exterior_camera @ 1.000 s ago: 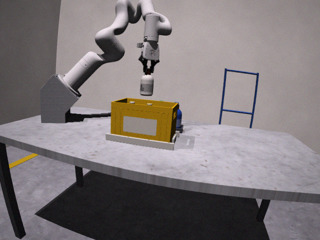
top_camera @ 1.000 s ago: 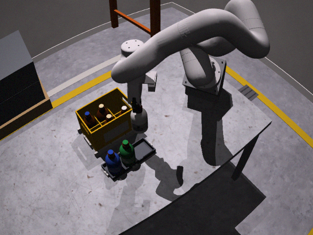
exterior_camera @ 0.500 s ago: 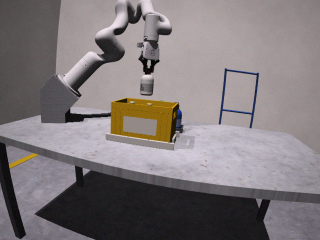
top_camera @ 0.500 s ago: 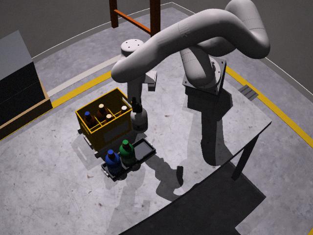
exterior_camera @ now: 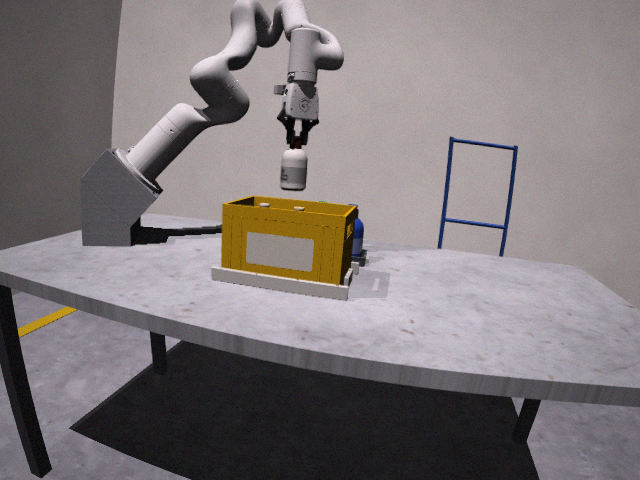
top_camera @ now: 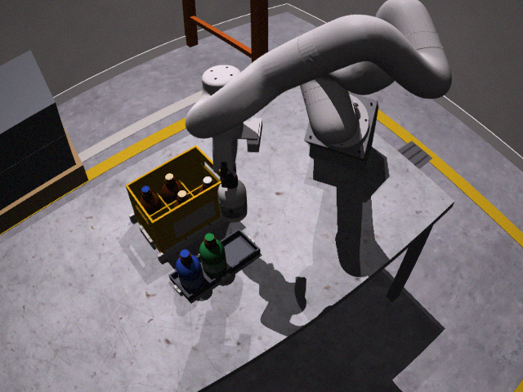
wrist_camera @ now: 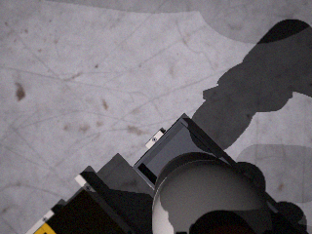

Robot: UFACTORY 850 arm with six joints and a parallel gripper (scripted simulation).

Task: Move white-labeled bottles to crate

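The white-labeled bottle lies 70 mm below my hand. From my hand the other things lie so: crate (90 mm ahead, 200 mm to the right, 250 mm below); green bottle (80 mm ahead, 20 mm to the left, 250 mm below); blue bottle (170 mm ahead, 40 mm to the left, 250 mm below).
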